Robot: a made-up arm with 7 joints.
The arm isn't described. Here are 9 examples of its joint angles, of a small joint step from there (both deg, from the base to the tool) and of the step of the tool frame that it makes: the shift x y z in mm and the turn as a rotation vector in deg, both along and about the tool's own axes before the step.
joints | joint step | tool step
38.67 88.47 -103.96 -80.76 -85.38 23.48 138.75 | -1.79 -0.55 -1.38 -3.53 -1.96 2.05 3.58 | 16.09 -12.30 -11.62 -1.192 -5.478 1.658
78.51 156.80 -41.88 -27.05 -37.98 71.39 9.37 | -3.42 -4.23 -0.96 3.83 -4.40 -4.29 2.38 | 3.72 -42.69 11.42 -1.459 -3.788 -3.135
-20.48 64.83 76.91 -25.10 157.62 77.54 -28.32 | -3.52 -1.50 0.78 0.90 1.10 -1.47 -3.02 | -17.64 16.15 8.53 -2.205 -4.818 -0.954
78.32 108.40 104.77 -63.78 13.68 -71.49 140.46 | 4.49 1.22 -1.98 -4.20 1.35 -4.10 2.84 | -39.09 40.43 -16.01 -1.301 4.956 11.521
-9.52 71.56 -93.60 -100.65 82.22 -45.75 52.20 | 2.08 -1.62 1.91 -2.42 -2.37 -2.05 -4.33 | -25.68 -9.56 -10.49 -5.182 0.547 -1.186
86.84 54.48 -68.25 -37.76 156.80 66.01 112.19 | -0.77 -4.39 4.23 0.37 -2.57 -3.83 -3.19 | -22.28 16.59 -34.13 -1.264 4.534 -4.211
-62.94 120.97 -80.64 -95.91 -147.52 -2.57 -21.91 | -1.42 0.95 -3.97 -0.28 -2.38 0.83 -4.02 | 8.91 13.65 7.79 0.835 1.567 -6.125
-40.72 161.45 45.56 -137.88 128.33 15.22 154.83 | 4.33 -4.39 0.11 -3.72 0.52 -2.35 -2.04 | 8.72 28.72 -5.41 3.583 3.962 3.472
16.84 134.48 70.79 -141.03 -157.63 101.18 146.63 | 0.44 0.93 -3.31 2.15 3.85 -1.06 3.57 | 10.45 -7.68 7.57 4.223 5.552 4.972
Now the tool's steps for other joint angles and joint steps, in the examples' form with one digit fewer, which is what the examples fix.
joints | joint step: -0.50 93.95 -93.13 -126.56 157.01 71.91 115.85 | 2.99 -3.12 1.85 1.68 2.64 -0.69 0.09
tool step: -1.6 -5.5 -12.9 2.23 2.93 1.51
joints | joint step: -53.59 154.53 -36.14 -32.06 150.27 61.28 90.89 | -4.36 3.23 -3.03 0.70 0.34 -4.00 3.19
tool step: 21.0 -11.2 30.8 -7.55 -3.20 5.94
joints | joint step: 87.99 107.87 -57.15 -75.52 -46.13 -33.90 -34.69 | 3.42 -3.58 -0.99 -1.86 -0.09 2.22 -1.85
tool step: 21.6 30.5 -35.9 3.15 -2.43 -2.50
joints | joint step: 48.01 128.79 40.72 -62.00 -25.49 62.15 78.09 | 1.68 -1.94 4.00 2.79 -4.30 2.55 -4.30
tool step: -13.2 9.9 -1.8 5.21 2.83 -6.20
